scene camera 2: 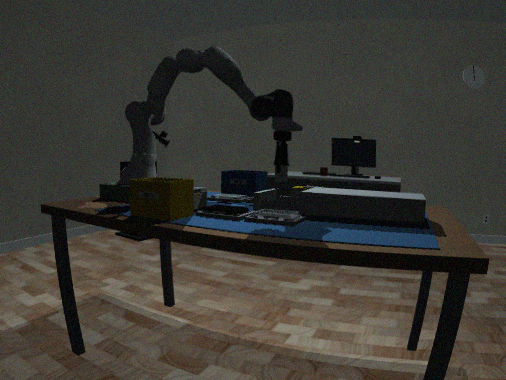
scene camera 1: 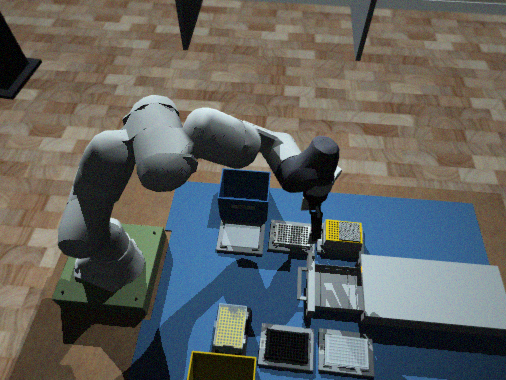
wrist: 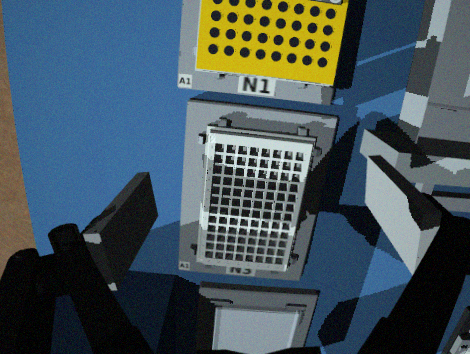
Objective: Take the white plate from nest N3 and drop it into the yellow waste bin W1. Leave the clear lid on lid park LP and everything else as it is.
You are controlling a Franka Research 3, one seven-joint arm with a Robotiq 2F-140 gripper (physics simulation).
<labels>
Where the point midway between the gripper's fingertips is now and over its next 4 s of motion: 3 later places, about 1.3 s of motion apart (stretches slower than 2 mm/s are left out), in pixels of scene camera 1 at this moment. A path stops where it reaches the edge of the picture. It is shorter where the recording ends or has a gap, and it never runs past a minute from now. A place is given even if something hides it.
The gripper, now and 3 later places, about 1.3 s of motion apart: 308, 225; 304, 234; 307, 231; 317, 201
</labels>
